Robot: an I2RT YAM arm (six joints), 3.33 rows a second.
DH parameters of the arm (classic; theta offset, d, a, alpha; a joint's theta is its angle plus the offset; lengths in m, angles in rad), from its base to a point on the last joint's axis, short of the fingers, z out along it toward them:
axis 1: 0 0.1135 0.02 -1.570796
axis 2: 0 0 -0.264 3.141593
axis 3: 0.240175 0 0.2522 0
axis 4: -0.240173 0 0.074 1.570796
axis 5: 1.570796 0 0 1.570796
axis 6: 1.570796 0.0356 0 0
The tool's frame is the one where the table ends.
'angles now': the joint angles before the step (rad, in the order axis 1, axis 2, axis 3, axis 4, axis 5, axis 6). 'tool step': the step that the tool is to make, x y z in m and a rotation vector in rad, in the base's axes. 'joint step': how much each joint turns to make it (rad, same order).
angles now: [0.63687 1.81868 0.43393 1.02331 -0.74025 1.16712]
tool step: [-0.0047 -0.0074 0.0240 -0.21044 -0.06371 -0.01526]
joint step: [-0.00070 -0.22485 0.05045 -0.49578 0.10762 -0.22999]
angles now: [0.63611 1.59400 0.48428 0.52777 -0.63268 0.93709]
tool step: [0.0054 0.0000 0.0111 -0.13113 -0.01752 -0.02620]
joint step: [-0.00209 -0.04803 0.07707 -0.24136 0.08866 -0.09445]
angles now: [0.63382 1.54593 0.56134 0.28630 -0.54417 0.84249]
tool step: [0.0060 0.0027 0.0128 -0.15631 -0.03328 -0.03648]
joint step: [0.00991 -0.02257 0.09345 -0.22131 0.13312 -0.08394]
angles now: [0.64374 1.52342 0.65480 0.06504 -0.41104 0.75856]
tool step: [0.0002 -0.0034 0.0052 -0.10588 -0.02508 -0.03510]
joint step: [0.00154 -0.02040 0.03094 -0.11008 0.09843 -0.04271]
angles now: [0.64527 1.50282 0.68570 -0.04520 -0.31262 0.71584]
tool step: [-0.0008 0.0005 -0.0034 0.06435 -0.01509 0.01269]
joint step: [-0.00177 0.00304 -0.03491 0.09483 -0.04110 0.01880]
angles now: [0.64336 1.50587 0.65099 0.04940 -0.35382 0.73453]
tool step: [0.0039 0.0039 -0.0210 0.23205 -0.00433 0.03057]
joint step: [-0.01455 0.10238 -0.09952 0.39453 -0.15416 0.12127]
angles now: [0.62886 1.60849 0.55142 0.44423 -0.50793 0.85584]
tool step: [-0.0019 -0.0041 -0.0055 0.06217 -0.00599 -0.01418]
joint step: [-0.01016 0.01971 -0.04739 0.13199 -0.02239 0.04777]
